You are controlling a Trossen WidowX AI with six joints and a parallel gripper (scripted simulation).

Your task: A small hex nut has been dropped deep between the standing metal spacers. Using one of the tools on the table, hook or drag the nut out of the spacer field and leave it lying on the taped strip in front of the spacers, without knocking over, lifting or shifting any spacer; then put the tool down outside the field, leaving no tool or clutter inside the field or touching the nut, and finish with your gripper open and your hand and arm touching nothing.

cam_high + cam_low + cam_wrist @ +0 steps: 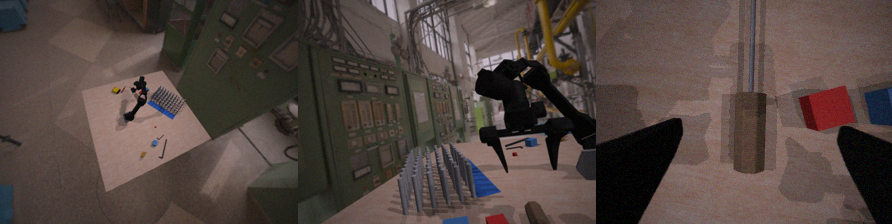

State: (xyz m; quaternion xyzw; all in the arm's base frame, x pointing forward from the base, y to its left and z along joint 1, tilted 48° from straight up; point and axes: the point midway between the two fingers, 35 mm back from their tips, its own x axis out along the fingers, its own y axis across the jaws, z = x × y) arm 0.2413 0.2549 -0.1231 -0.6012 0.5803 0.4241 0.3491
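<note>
The red cube is 12 cm below my gripper tip, 8 cm ahead of it and 3 cm to the left of it. Also, from my gripper tip: yellow scraper 76 cm to the right, 25 cm behind, 12 cm below; then yellow block 23 cm behind, 19 cm to the left, 11 cm below; then blue taped strip 32 cm to the right, 22 cm ahead, 13 cm below.
</note>
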